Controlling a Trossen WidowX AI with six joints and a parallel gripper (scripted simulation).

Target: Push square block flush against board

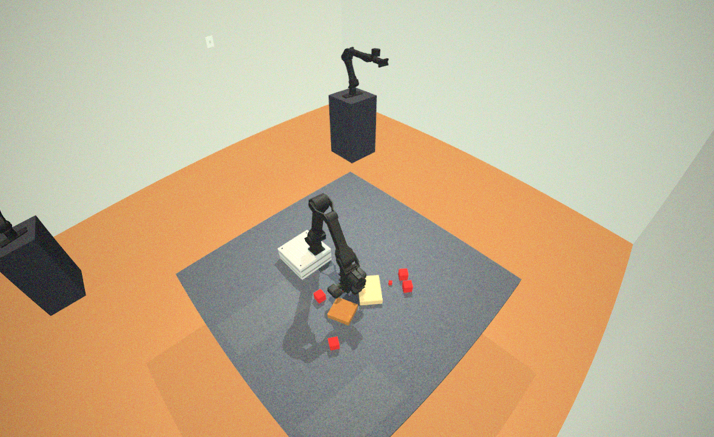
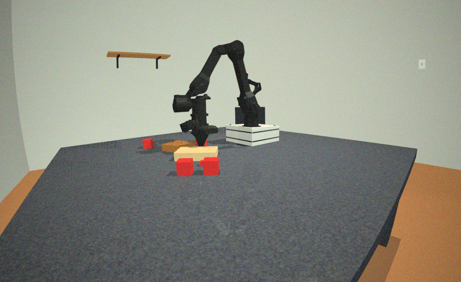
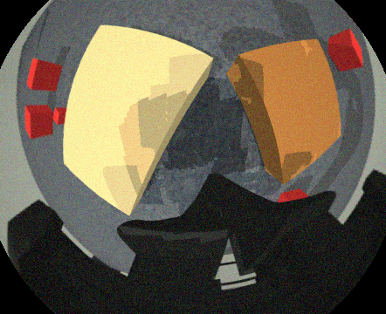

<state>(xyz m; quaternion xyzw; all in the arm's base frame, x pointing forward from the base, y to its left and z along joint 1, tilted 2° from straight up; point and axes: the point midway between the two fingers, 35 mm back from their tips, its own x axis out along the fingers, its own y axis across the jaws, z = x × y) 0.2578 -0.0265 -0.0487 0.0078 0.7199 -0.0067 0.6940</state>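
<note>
The cream board is 60 mm ahead of my gripper tip, 80 mm to the left of it and 10 mm above it. From my gripper tip the other things lie so: square block: 60 mm ahead, 90 mm to the right, 10 mm above.
</note>
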